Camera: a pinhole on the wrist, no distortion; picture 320 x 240 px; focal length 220.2 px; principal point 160.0 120.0 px. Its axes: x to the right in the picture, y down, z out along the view. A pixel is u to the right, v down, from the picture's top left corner.
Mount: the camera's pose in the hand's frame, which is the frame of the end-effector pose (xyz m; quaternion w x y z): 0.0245 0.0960 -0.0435 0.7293 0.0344 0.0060 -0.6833
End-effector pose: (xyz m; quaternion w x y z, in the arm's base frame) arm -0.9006 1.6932 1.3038 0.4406 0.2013 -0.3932 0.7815
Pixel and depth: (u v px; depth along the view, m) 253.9 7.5 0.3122
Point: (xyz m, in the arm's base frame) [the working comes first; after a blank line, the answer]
In the camera's frame: 0.1331 -0.1595 0.3122

-0.7805 1.4388 1.3960
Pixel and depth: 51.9 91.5 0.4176
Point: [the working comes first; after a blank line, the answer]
In the camera's frame: -0.2050 -0.0540 0.4176

-1.1122 1.2768 1.3788
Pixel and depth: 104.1 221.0 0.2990
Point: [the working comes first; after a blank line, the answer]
In the camera's frame: -0.0759 0.1371 0.2990

-1.1239 1.5110 1.4897
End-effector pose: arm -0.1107 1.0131 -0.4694 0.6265 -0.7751 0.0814 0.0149
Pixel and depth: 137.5 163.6 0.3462
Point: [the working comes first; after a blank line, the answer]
In the camera's frame: -0.0354 0.0685 0.3462

-0.0270 1.2801 -0.6567
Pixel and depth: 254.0 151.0 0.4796
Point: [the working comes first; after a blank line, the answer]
In the camera's frame: 0.2047 0.0675 0.4796

0.0278 1.4454 -0.4443
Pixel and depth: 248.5 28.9 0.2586
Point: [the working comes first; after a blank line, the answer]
In the camera's frame: 0.1039 -0.1070 0.2586

-0.1744 1.2270 -0.4740
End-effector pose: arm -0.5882 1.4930 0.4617 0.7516 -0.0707 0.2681 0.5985
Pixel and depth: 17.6 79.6 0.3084
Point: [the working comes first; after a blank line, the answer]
In the camera's frame: -0.1994 -0.0566 0.3084

-0.7653 1.6353 0.7790
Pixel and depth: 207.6 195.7 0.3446
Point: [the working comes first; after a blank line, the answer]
In the camera's frame: 0.0745 0.1185 0.3446

-0.4822 1.7399 0.6529
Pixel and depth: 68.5 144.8 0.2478
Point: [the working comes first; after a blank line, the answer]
In the camera's frame: -0.1030 0.0279 0.2478

-0.6904 1.6649 0.6623
